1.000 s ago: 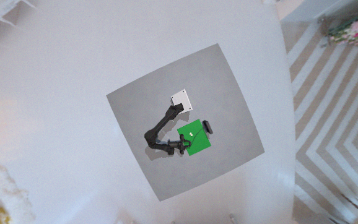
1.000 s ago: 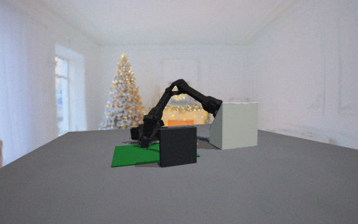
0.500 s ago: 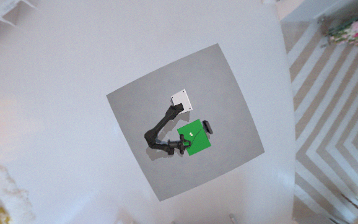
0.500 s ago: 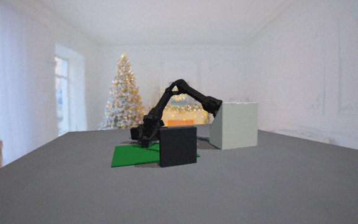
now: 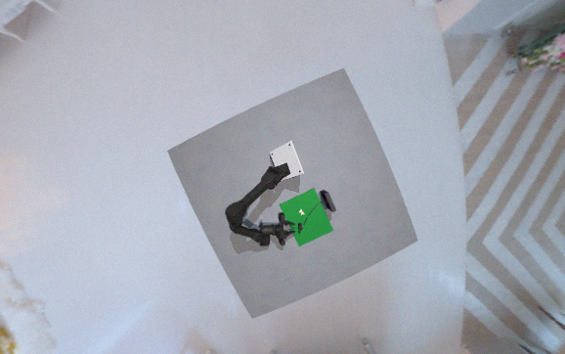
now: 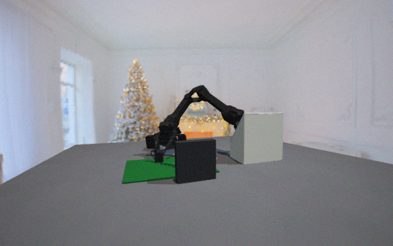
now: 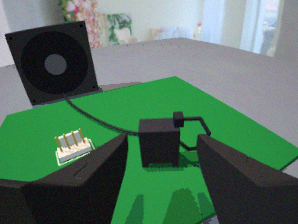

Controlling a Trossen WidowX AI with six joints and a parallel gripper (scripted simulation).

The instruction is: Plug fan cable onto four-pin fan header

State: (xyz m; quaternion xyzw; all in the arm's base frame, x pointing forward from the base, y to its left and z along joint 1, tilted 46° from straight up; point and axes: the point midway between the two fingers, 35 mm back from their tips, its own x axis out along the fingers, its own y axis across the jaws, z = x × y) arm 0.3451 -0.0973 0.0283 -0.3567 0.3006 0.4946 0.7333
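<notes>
Now: the black fan plug 10 mm ahead of my gripper tip, 30 mm to the left of it and 30 mm below it. From my gripper tip the other things lie so: black fan 90 mm behind, 230 mm to the left, 10 mm above; then board 20 mm behind, 90 mm to the left, 70 mm below; then white four-pin fan header 70 mm behind, 70 mm to the left, 50 mm below.
</notes>
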